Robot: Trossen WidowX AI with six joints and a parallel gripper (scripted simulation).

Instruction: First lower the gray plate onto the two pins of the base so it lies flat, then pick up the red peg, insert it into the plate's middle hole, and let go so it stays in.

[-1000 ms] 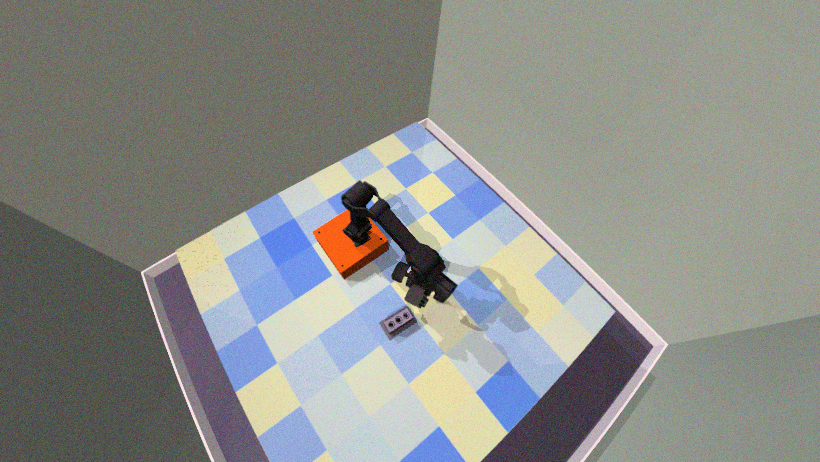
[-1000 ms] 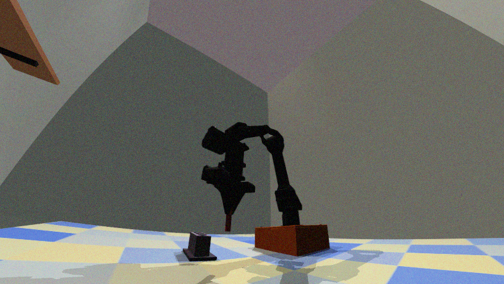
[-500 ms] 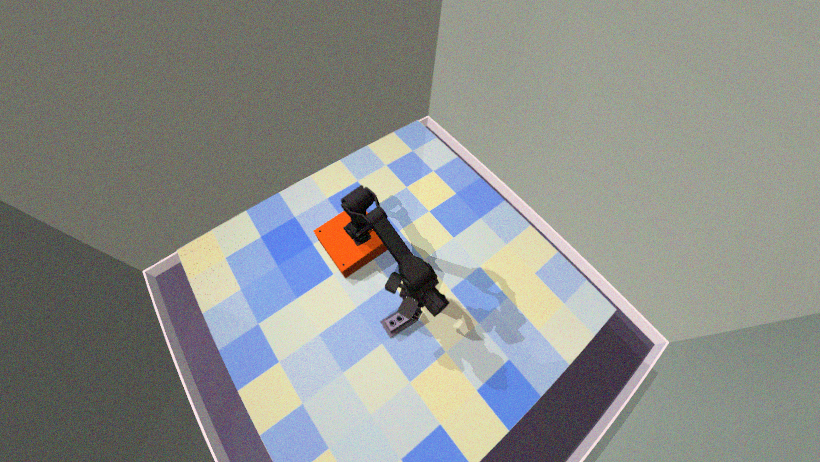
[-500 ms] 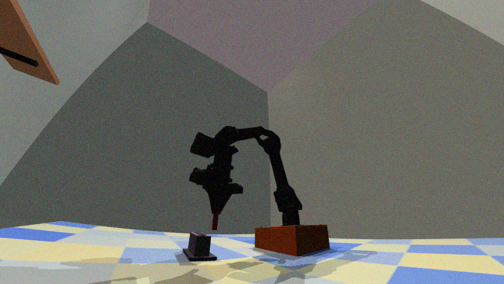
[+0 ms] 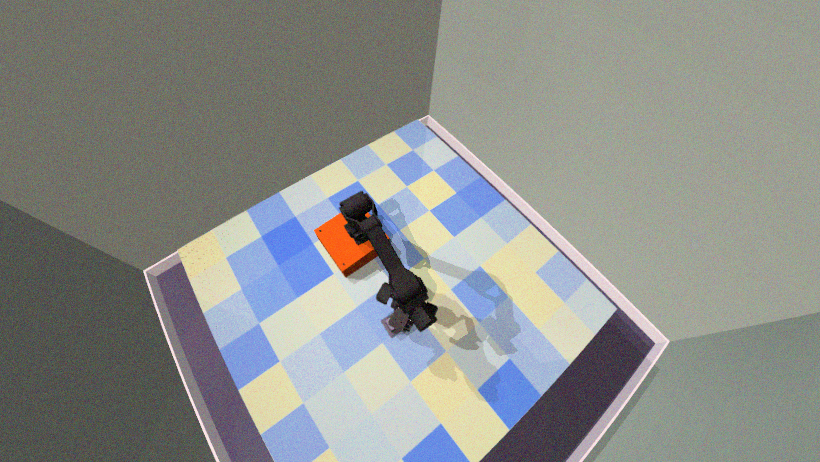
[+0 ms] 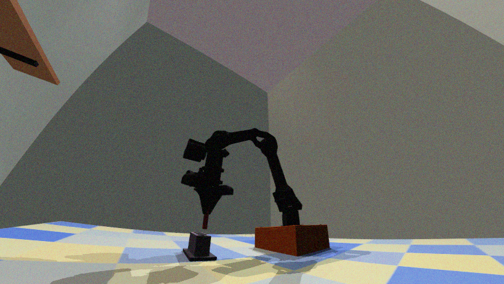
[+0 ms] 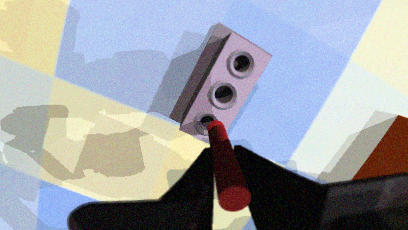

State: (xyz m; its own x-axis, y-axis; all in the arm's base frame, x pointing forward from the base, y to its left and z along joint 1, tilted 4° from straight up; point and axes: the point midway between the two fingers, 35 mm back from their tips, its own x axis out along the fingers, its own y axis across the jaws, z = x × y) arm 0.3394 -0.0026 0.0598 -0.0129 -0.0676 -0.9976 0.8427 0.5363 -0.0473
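Right now my gripper tip is 7 cm above the gray plate, 2 cm to the left of it and 1 cm short of it. Also, from my gripper tip: red peg (right at my gripper tip); base (11 cm below, 2 cm to the right).
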